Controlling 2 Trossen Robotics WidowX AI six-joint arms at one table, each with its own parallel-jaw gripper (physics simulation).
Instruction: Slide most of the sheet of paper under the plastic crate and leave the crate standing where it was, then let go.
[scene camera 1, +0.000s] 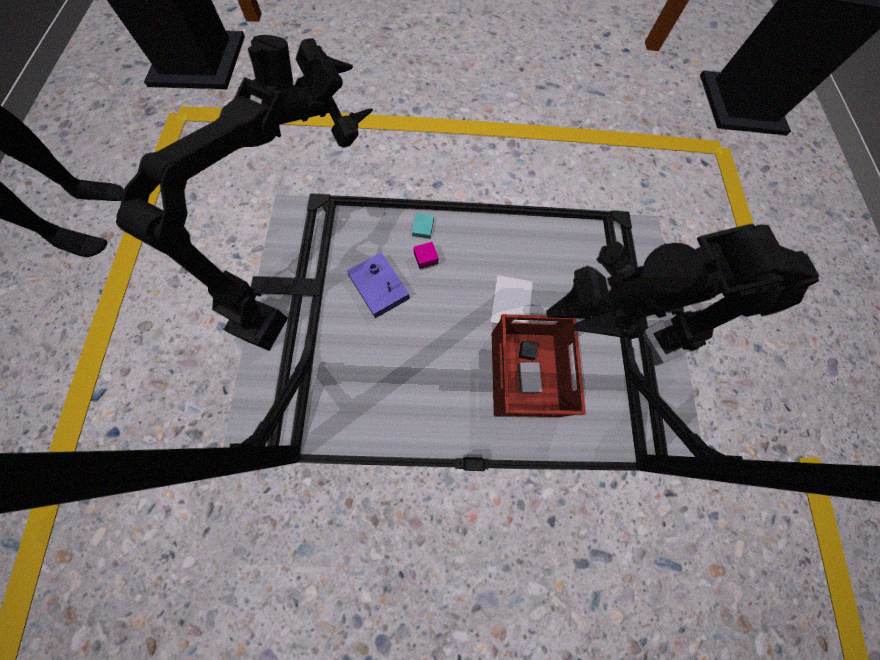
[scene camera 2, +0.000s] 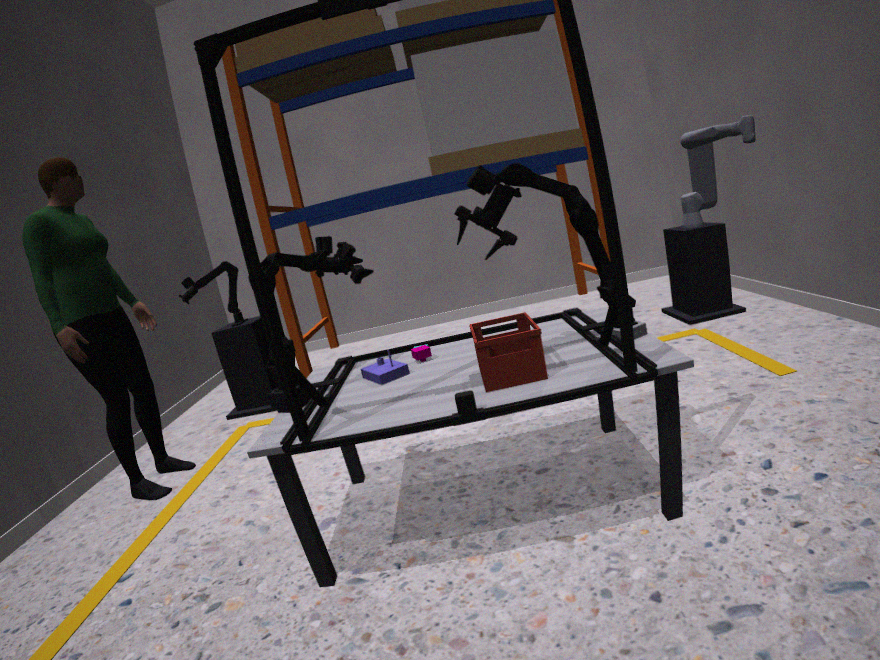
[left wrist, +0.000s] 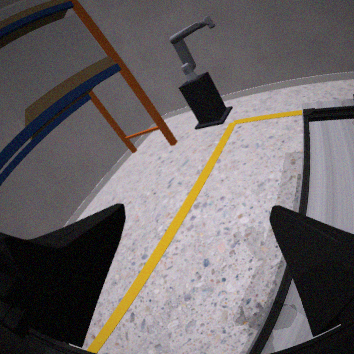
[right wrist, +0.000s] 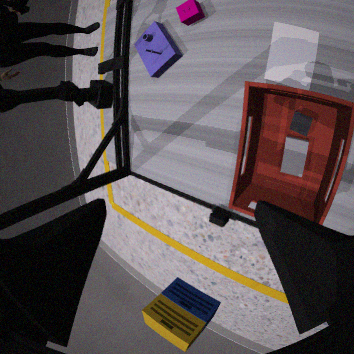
Observation:
My left gripper is open, holding nothing. My right gripper is open, holding nothing. Also in view: a red plastic crate. A white sheet of paper rests on the table.
My left gripper shows as well in scene camera 2 and in the left wrist view. My right gripper shows as well in scene camera 2 and in the right wrist view.

